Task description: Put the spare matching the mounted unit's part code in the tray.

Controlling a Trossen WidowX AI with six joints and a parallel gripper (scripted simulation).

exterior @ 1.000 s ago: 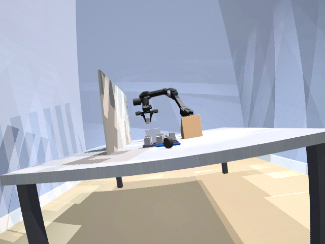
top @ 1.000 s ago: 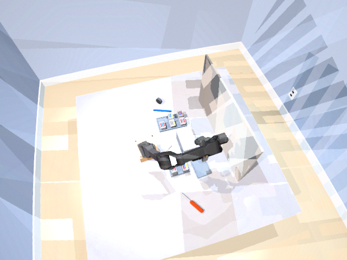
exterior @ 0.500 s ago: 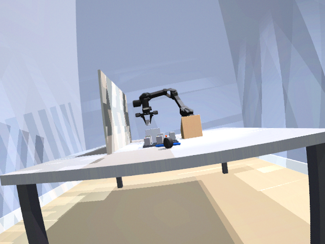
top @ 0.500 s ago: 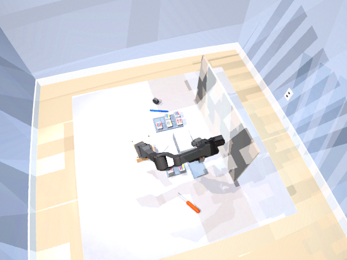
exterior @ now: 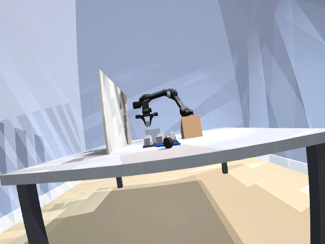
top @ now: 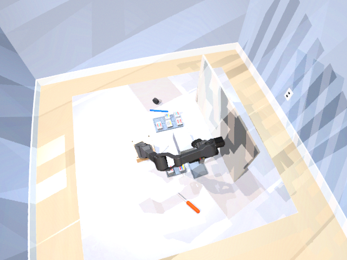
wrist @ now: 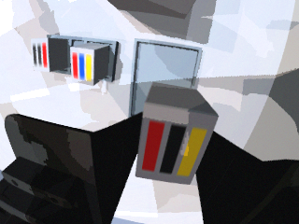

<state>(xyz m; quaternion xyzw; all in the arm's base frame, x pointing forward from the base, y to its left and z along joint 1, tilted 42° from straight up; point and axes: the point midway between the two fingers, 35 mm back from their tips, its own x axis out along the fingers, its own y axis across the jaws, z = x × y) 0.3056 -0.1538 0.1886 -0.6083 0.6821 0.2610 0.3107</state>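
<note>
Right now the tray is 1 cm behind my gripper tip and 13 cm below it. Round my gripper tip: tall panel 21 cm ahead, 16 cm to the left, 10 cm above; grey spare block 2 cm above; mounted unit 2 cm behind, 19 cm to the left, 8 cm below.
</note>
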